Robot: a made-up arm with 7 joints. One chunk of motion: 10 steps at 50 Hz.
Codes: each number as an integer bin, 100 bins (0 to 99) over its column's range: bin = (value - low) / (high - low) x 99, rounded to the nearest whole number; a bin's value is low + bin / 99 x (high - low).
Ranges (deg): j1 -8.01..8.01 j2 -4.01..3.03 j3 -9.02..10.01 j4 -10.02..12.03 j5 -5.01..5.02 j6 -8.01..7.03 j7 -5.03..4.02
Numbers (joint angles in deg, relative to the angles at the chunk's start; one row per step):
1: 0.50 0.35 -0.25 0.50 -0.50 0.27 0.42
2: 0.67 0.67 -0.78 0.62 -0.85 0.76 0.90
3: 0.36 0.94 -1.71 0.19 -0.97 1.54 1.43
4: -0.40 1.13 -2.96 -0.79 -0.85 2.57 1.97
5: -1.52 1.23 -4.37 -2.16 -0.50 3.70 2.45
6: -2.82 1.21 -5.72 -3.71 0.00 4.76 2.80
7: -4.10 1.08 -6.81 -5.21 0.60 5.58 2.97
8: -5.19 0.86 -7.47 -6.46 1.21 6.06 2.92
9: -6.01 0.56 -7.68 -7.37 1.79 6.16 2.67
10: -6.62 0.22 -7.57 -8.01 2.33 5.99 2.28
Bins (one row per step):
1: 53 61 46 47 45 55 60
2: 54 66 43 48 41 58 65
3: 52 70 38 46 40 63 71
4: 47 72 32 41 41 70 77
5: 40 74 24 35 45 77 82
6: 32 73 17 28 49 84 86
7: 24 72 11 22 55 89 88
8: 17 68 8 16 61 93 87
9: 12 64 7 12 67 93 84
10: 9 59 8 9 72 92 80

